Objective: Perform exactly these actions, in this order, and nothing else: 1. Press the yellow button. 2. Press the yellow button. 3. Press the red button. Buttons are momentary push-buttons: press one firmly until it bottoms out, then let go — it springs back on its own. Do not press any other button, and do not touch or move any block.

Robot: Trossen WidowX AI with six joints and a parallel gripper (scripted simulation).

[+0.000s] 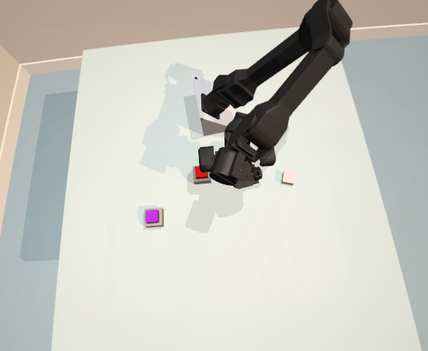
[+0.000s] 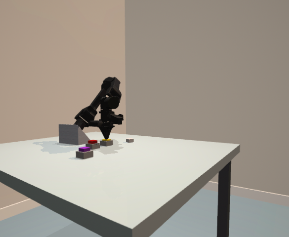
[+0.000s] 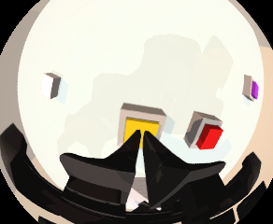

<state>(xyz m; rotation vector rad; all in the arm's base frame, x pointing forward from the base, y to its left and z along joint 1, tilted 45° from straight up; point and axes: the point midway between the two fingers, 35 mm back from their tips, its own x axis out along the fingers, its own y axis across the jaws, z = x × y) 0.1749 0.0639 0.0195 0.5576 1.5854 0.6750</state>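
The yellow button lies 1 cm below my gripper tip. The rest, counted from my gripper tip: white block 15 cm to the left, 3 cm ahead, 2 cm below; red button 10 cm to the right; purple button 23 cm to the right, 12 cm ahead.
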